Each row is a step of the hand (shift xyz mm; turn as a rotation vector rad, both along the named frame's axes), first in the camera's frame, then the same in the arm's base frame.
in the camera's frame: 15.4 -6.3 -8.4 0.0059 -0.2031 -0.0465
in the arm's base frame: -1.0 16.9 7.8 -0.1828 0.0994 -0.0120
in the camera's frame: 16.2 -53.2 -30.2 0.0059 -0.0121 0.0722
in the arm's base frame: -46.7 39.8 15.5 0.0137 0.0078 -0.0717
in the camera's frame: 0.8 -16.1 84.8 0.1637 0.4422 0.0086
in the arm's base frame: 11.7 4.5 -85.4 0.4493 -0.0554 0.1322
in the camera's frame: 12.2 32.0 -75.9 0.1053 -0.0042 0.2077
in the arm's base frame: 10.1 -0.5 82.7 0.1046 0.0871 -0.1890
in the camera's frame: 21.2 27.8 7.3 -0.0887 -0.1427 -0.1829
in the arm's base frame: 35.1 5.9 2.9 -0.2141 -0.0066 0.1257
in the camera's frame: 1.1 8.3 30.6 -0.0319 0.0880 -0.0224
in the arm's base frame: 16.5 -4.0 -26.8 0.0536 -0.0674 0.0429
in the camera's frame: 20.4 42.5 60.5 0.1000 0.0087 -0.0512
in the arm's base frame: 62.9 -3.6 -43.8 0.0368 0.0872 0.0612
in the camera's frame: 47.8 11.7 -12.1 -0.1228 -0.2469 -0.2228
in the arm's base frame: 27.6 37.7 19.6 -0.3291 0.0120 0.1312
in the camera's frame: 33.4 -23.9 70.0 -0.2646 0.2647 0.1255
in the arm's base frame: 15.3 37.7 -70.2 0.1431 -0.3608 -0.0717
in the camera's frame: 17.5 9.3 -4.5 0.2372 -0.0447 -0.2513
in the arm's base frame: 14.3 11.5 8.6 -0.0064 0.2417 0.2509
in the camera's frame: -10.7 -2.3 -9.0 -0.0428 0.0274 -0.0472
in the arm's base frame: -9.4 -8.1 6.9 -0.0098 -0.0486 0.0485
